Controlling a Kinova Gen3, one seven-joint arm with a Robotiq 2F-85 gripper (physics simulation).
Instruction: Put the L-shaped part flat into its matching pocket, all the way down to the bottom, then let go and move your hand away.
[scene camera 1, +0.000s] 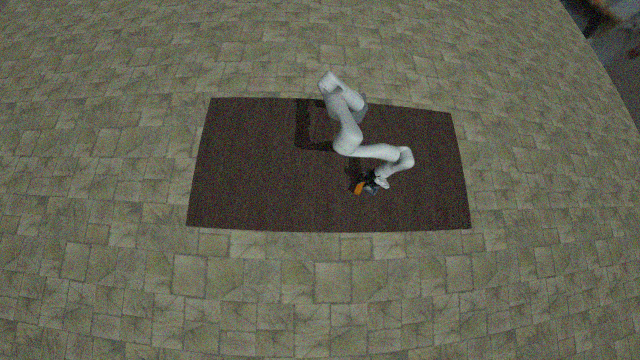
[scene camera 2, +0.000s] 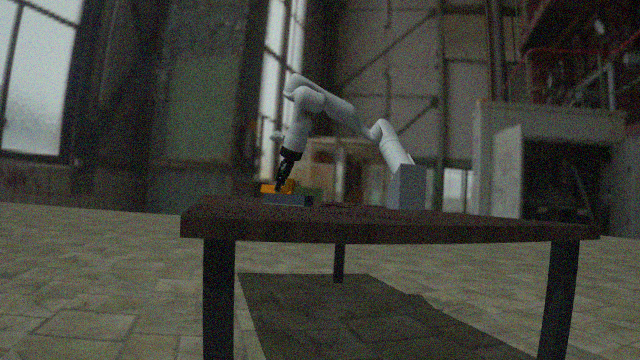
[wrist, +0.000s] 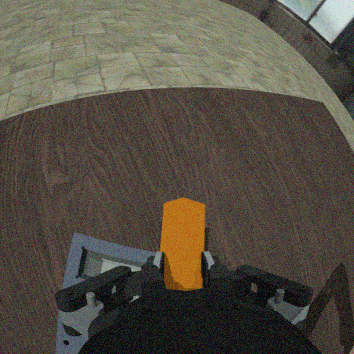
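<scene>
The orange L-shaped part (scene camera 1: 359, 188) (scene camera 2: 269, 189) (wrist: 183, 225) is held between the fingers of my gripper (scene camera 2: 279, 188) (wrist: 182, 260), which is shut on it. In the wrist view a long orange arm sticks out past the fingertips, and its far end looks peaked. The blue-grey block with the pocket (scene camera 1: 371, 191) (scene camera 2: 285, 200) (wrist: 70, 260) lies on the table, below and to the left of the part in the wrist view. In scene camera 2 the part is low over the block's top; whether they touch is unclear. My fingers and hand hide most of the pocket.
The dark wooden table (scene camera 1: 260, 175) (scene camera 2: 400, 225) (wrist: 125, 150) carries the block and the arm's grey base (scene camera 2: 407, 187). The table's edge runs across the wrist view beyond the part. A greenish low shape (scene camera 2: 310, 192) shows behind the block in scene camera 2.
</scene>
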